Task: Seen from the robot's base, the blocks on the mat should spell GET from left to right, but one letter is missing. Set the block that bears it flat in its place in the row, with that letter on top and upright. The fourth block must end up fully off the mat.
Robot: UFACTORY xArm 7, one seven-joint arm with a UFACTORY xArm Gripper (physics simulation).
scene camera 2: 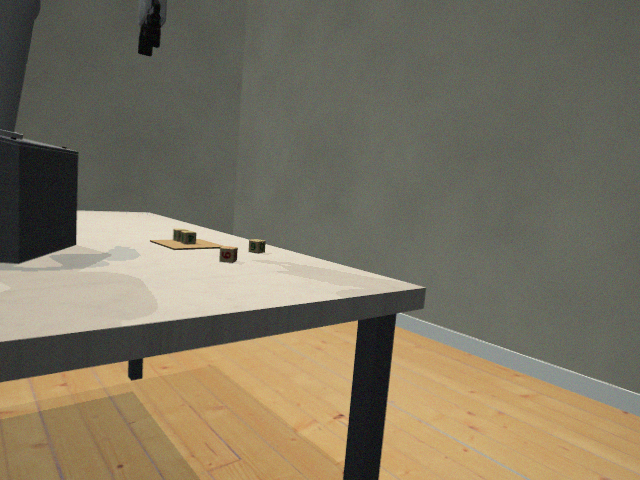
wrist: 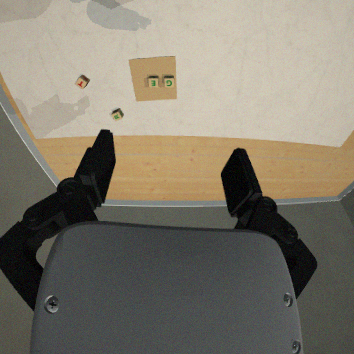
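The mat [scene camera 2: 206, 244] [wrist: 152, 94] holds two blocks side by side. The G block [scene camera 2: 177, 235] [wrist: 169, 81] is at the right in the wrist view, with the E block [scene camera 2: 188, 237] [wrist: 153, 81] beside it. Both green letters face up, inverted in this view. Bare mat lies beyond the E block. The T block [scene camera 2: 228, 254] [wrist: 82, 81] lies off the mat, turned, its red T up. Another block [scene camera 2: 256, 245] [wrist: 117, 114] with a green letter up, seemingly R, lies turned off the mat, nearer the table edge. My gripper [scene camera 2: 150, 49] [wrist: 172, 152] is open and empty, high above the table.
The white table [scene camera 2: 180, 289] [wrist: 250, 75] ends just beyond the green-lettered loose block, with wooden floor [scene camera 2: 289, 403] [wrist: 170, 162] past the edge. A dark box-shaped base [scene camera 2: 43, 198] stands on the table at the left of the scene view. Grey shadows cross the tabletop.
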